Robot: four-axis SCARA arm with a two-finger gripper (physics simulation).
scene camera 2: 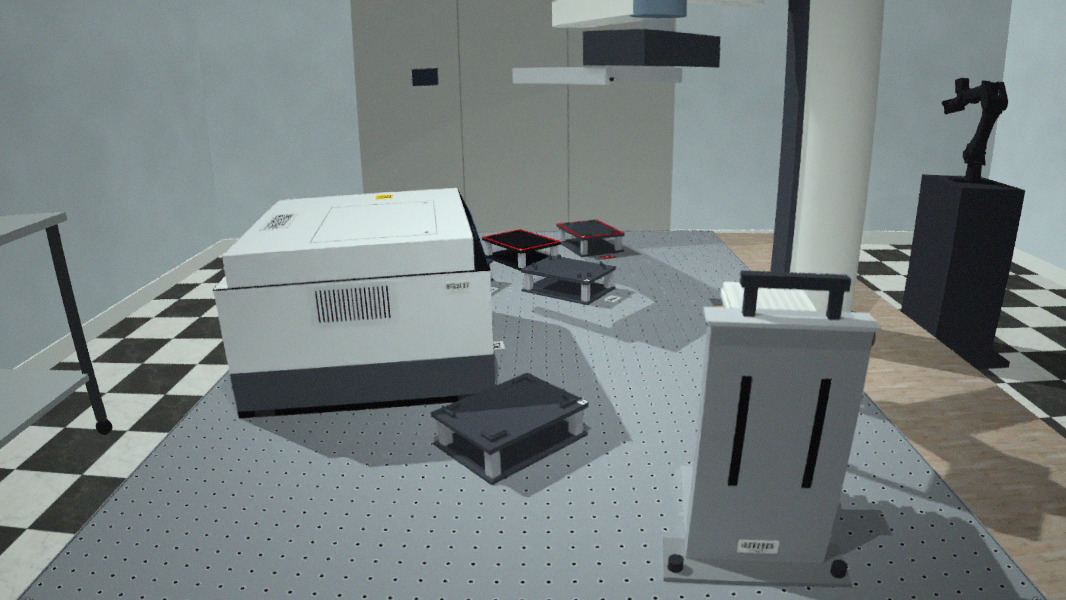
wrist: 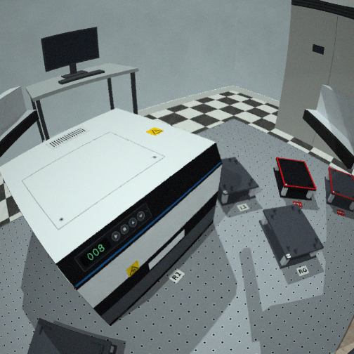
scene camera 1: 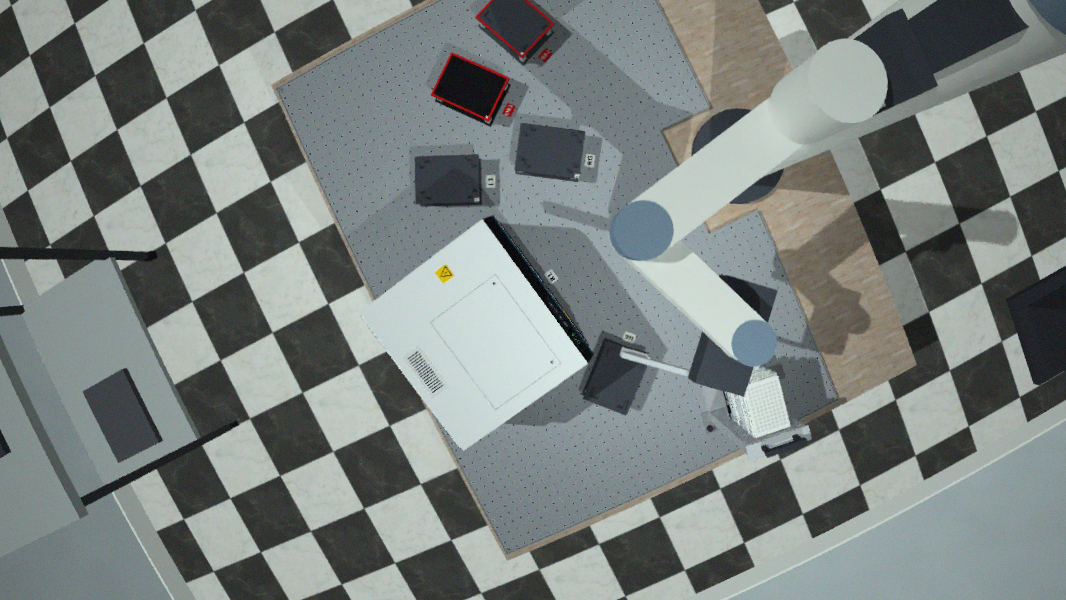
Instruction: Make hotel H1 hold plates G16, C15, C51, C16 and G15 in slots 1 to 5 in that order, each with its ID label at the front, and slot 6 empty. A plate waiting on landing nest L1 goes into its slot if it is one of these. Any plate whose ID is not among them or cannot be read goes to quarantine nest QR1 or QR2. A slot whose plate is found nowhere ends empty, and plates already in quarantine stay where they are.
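Places are measured from the arm's base along level axes (x left, y back, z up), in metres.
Where they show: gripper, fingertip midpoint: (scene camera 2: 556,74) (scene camera 1: 635,306).
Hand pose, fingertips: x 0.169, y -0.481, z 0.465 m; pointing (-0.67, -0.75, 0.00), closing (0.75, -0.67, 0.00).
Things, the pixels of their top centre, and the offset from my fingertips. Level surfaces: height alone.
- white plate at its top centre: (scene camera 2: 772,303) (scene camera 1: 767,406) dx +0.361, dy +0.201, dz -0.208 m
- Landing nest L1 at its top centre: (scene camera 1: 445,178) dx -0.434, dy -0.234, dz -0.392 m
- top at its surface level: dz -0.402 m
- White machine R1 at its top centre: (scene camera 2: 358,215) (scene camera 1: 472,337) dx -0.058, dy -0.313, dz -0.209 m
- Nest RG at its top centre: (scene camera 2: 568,263) (scene camera 1: 549,149) dx -0.384, dy +0.030, dz -0.392 m
- dark nest at its top centre: (scene camera 2: 509,403) (scene camera 1: 617,379) dx +0.209, dy -0.066, dz -0.396 m
My gripper (wrist: 166,89) (scene camera 2: 559,75) is open and empty, high above the table; its fingers stand wide apart at the two sides of the wrist view. Hotel H1 (scene camera 2: 772,447) (scene camera 1: 754,450) is a grey upright rack with a black handle. A white plate (scene camera 1: 764,402) (scene camera 2: 768,296) shows at its top; slots and ID labels are hidden. Landing nest L1 (scene camera 1: 447,178) (wrist: 237,175) is dark, and no plate shows on it. Two red-edged quarantine nests stand at the back, one black on top (scene camera 1: 469,86) (scene camera 2: 522,240) (wrist: 296,173), the other dark grey (scene camera 1: 514,26) (scene camera 2: 590,228) (wrist: 342,181).
White machine R1 (scene camera 1: 492,335) (scene camera 2: 358,320) (wrist: 100,175) stands mid-table, its display reading 008. Nest RG (scene camera 1: 550,151) (scene camera 2: 568,269) (wrist: 292,229) is behind it. Another dark nest (scene camera 1: 615,376) (scene camera 2: 510,406) (wrist: 70,337) stands between R1 and the hotel. The arm's column (scene camera 2: 835,149) rises at the right.
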